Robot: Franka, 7 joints.
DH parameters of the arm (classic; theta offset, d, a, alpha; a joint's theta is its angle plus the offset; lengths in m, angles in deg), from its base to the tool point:
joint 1: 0 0.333 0 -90
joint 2: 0 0 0 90
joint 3: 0 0.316 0.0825 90
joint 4: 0 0 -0.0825 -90
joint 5: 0 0.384 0 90
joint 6: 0 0 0.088 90
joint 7: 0 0.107 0 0
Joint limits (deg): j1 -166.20..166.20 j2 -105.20..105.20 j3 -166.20..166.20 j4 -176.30..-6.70 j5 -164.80..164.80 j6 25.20..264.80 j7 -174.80..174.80
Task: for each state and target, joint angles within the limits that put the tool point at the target. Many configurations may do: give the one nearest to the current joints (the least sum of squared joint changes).
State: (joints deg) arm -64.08 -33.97 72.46 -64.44 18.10 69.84 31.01
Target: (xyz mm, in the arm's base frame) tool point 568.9 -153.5 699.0
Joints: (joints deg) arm -67.65 12.35 56.83 -73.05 15.47 90.16 31.01
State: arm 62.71 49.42 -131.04 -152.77 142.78 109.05 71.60
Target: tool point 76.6 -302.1 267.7
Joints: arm 55.96 37.07 -126.80 -174.36 141.15 114.45 71.60
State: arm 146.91 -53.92 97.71 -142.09 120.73 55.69 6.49
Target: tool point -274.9 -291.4 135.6
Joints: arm 121.76 -71.02 104.71 -148.66 120.50 66.64 6.49
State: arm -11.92 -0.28 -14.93 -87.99 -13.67 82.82 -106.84
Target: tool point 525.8 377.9 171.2
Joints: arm 25.98 45.99 12.61 -85.59 -9.80 99.59 -106.84
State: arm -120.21 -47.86 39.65 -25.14 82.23 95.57 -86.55
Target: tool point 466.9 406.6 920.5
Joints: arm -123.56 -55.29 42.13 -23.67 88.93 129.79 -86.55
